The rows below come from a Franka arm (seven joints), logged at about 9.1 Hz.
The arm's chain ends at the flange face. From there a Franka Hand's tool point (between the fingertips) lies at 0.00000 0.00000 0.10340 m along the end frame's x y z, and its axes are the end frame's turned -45 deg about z.
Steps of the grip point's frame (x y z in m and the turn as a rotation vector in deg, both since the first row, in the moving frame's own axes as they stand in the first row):
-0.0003, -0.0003, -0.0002, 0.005, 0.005, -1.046
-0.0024, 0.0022, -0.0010, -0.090, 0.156, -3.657
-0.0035, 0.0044, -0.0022, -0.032, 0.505, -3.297
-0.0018, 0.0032, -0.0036, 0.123, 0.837, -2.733
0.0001, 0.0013, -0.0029, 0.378, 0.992, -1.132
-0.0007, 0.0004, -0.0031, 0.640, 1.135, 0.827
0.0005, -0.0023, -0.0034, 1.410, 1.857, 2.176
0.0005, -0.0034, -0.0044, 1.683, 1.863, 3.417
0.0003, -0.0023, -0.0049, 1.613, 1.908, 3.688
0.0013, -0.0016, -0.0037, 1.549, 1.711, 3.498
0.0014, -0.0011, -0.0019, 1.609, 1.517, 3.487
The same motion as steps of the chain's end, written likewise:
-0.0004, 0.0000, -0.0002, 0.007, 0.000, -1.046
-0.0005, 0.0033, -0.0010, 0.047, 0.174, -3.657
0.0000, 0.0062, -0.0022, 0.334, 0.380, -3.297
0.0001, 0.0048, -0.0036, 0.679, 0.505, -2.733
0.0002, 0.0026, -0.0029, 0.969, 0.434, -1.132
-0.0009, 0.0030, -0.0031, 1.255, 0.350, 0.827
-0.0019, 0.0022, -0.0033, 2.310, 0.316, 2.176
-0.0024, 0.0018, -0.0043, 2.507, 0.127, 3.417
-0.0019, 0.0026, -0.0048, 2.490, 0.209, 3.688
-0.0005, 0.0021, -0.0036, 2.305, 0.115, 3.498
0.0002, 0.0022, -0.0018, 2.210, -0.065, 3.487

